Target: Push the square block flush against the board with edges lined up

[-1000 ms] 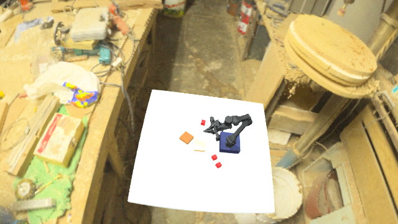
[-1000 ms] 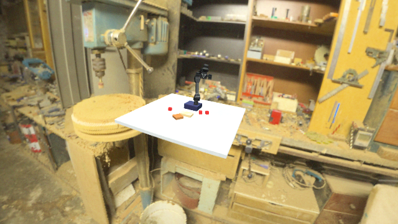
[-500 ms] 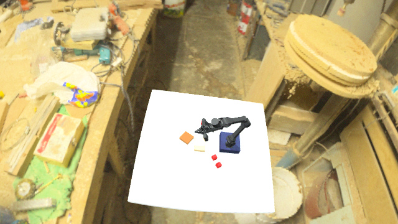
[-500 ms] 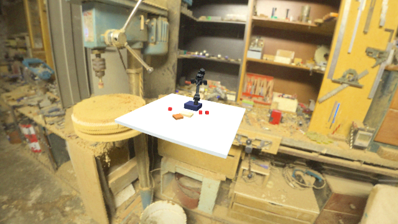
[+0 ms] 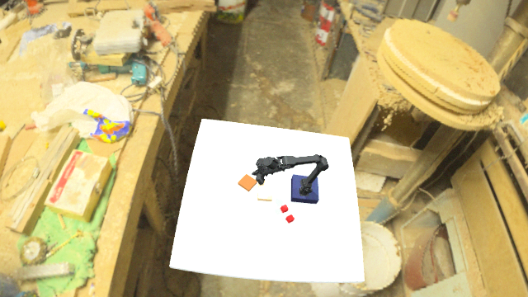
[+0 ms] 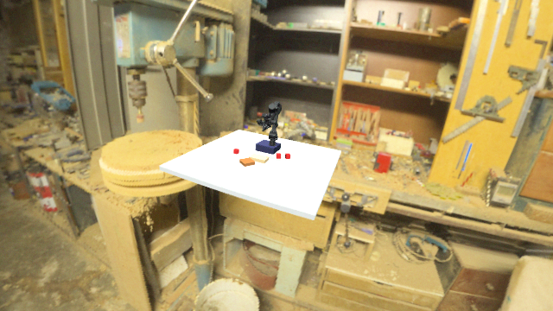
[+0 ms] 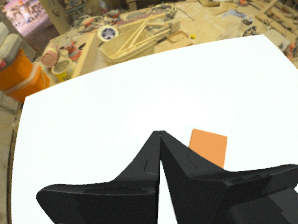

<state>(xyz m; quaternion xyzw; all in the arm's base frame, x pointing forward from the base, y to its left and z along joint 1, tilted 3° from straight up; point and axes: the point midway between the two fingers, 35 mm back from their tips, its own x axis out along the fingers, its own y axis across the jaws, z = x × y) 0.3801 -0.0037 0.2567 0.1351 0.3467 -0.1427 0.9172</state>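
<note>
Now: gripper tip 30 cm above the cream board, 13 cm past it and 5 cm to the left of it. The rest, counted from my gripper tip: orange square block: 30 cm below, 12 cm to the right, 1 cm behind.
</note>
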